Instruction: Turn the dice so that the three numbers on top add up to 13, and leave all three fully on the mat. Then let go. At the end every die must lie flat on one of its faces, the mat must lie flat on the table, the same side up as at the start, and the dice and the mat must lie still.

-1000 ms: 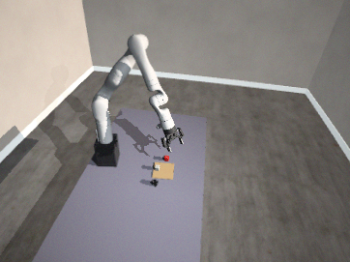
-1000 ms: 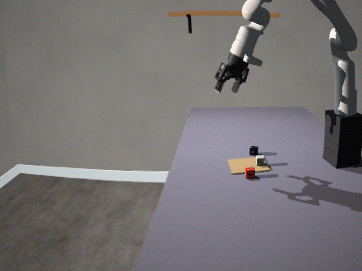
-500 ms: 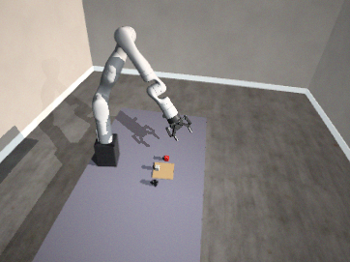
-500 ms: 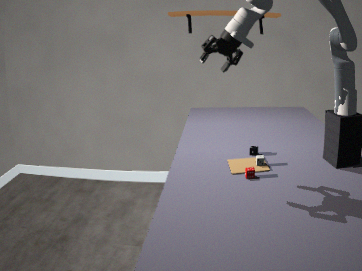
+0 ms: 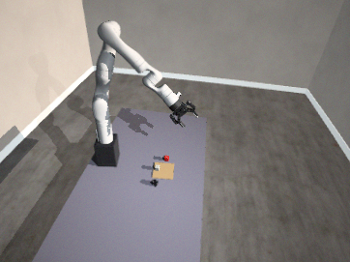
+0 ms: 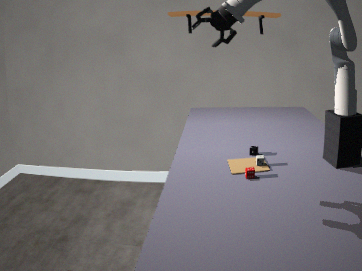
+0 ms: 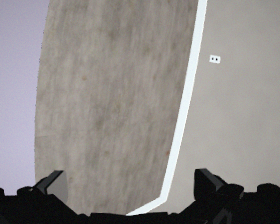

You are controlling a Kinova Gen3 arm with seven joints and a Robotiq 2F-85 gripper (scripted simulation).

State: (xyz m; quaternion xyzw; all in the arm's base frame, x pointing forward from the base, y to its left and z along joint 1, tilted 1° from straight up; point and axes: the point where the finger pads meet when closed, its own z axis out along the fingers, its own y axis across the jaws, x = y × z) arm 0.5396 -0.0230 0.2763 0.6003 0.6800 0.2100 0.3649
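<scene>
Right now my hand is 450 mm above the black die, 180 mm past it and 110 mm to the left of it. Also, from my hand: tan mat 460 mm below, 150 mm behind, 10 mm to the left; red die 450 mm below, 150 mm behind, 120 mm to the left; white die 440 mm below, 190 mm behind, 10 mm to the left.
</scene>
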